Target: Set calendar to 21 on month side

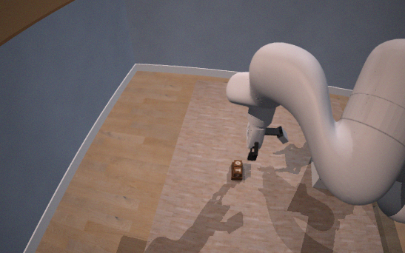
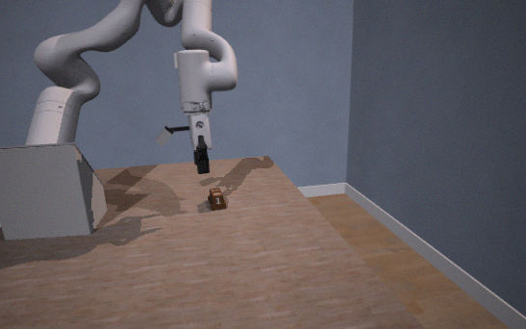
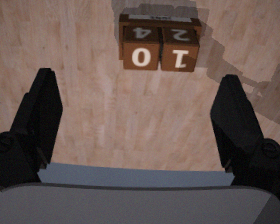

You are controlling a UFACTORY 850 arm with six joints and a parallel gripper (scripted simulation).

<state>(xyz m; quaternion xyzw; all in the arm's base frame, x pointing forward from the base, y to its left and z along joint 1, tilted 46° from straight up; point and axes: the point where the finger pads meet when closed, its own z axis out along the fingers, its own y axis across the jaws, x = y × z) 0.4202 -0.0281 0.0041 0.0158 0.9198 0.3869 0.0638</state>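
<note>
Right now the brown wooden date cube is 110 mm below my hand, 40 mm ahead of it and 10 mm to the left of it. The rest, counted from my hand: brown tray: 130 mm below, 40 mm ahead, 20 mm to the left.
</note>
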